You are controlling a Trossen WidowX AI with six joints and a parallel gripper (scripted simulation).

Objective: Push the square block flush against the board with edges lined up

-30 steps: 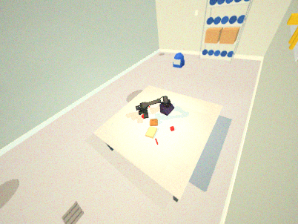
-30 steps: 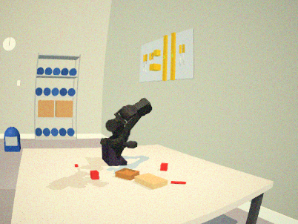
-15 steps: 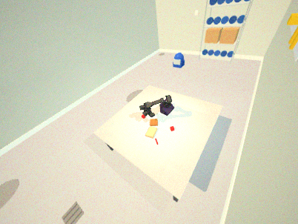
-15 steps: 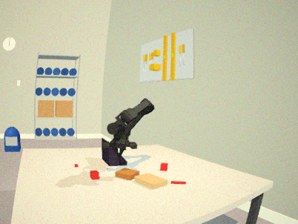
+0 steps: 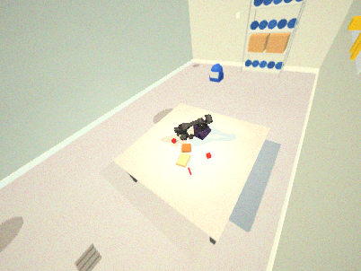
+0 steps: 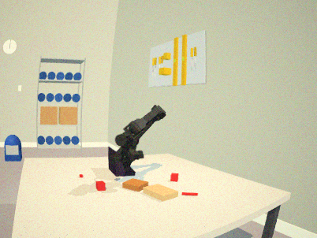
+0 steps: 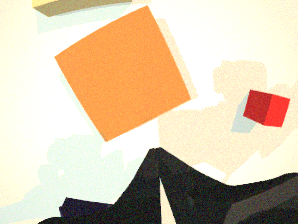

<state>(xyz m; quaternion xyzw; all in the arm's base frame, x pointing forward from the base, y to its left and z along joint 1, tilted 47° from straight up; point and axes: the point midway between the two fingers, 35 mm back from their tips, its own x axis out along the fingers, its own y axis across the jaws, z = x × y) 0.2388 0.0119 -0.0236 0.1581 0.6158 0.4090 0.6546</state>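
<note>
My gripper tip is now 6 cm above the square block, 4 cm to the right of it and 4 cm short of it. Also, from my gripper tip: thin red strip: 26 cm to the left, 23 cm ahead, 7 cm below; then board: 18 cm ahead, 12 cm to the left, 6 cm below; then tiny red piece: 25 cm to the right, 15 cm behind, 7 cm below.
</note>
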